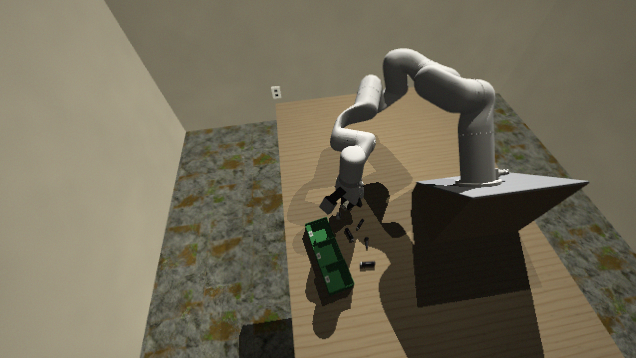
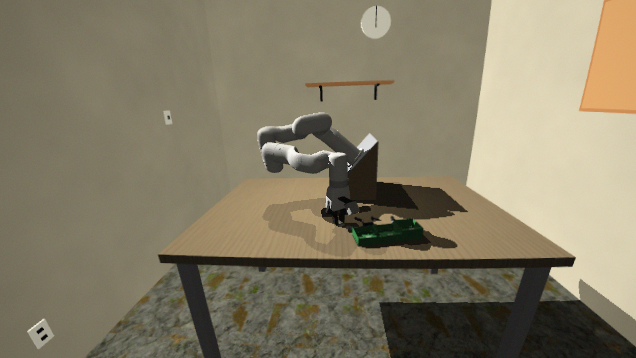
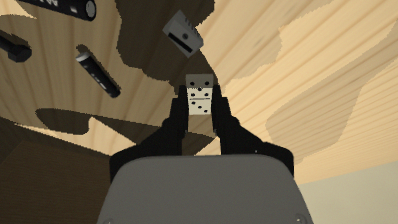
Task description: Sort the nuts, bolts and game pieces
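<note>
Now: the small nut 4 cm to the left of my hand, 4 cm ahead of it and 1 cm below it. The rest, counted from my hand: dark bolt 16 cm to the left, 4 cm behind, 2 cm below; then green bin 19 cm to the left, 10 cm ahead; then white game piece 2 cm below.
</note>
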